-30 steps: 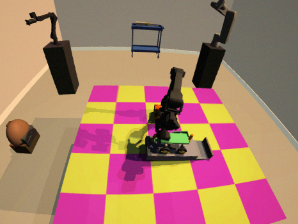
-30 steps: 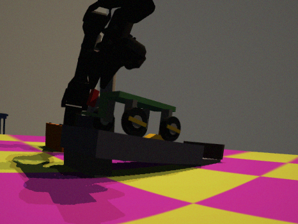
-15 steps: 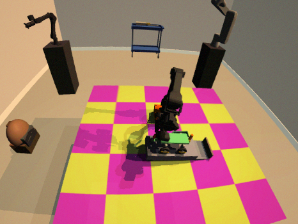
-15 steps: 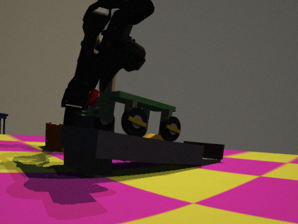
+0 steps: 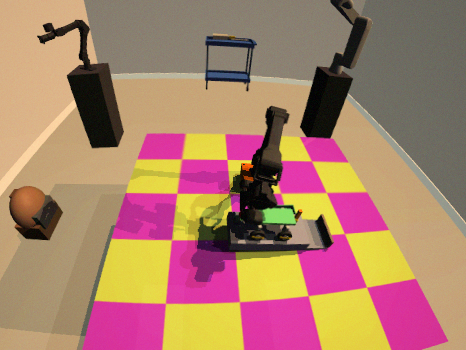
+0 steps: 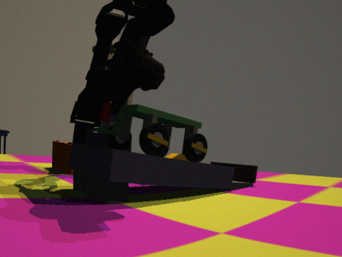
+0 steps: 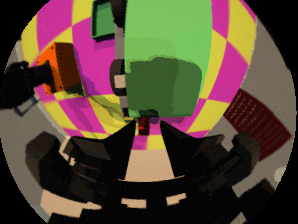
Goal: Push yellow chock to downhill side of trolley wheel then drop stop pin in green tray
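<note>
Now: gripper tip 20 mm above the red-headed stop pin and 10 mm past it. Also, from my gripper tip: dark ramp (120 mm to the left, 100 mm below, 20 mm ahead); then trolley (110 mm to the left, 30 mm below, 20 mm ahead); then yellow chock (230 mm to the left, 70 mm below, 20 mm behind).
</note>
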